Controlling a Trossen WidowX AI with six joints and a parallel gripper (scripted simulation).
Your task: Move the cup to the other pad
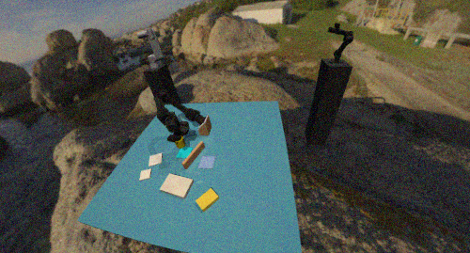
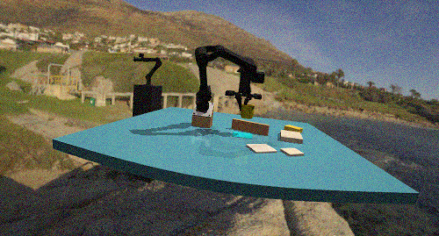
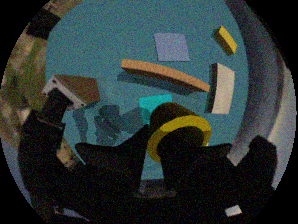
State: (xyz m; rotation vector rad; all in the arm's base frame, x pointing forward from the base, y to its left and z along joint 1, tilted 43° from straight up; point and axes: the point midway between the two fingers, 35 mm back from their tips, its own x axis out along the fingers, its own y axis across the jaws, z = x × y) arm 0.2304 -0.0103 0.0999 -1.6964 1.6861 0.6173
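Now: the cyan pad 2 cm ahead of my gripper tip, 2 cm to the right of it and 13 cm below it. The rest, counted from my gripper tip: yellow cup 2 cm ahead; then beige slab 29 cm ahead, 5 cm to the left, 11 cm below; then brown wooden bar 5 cm ahead, 9 cm to the left, 10 cm below.
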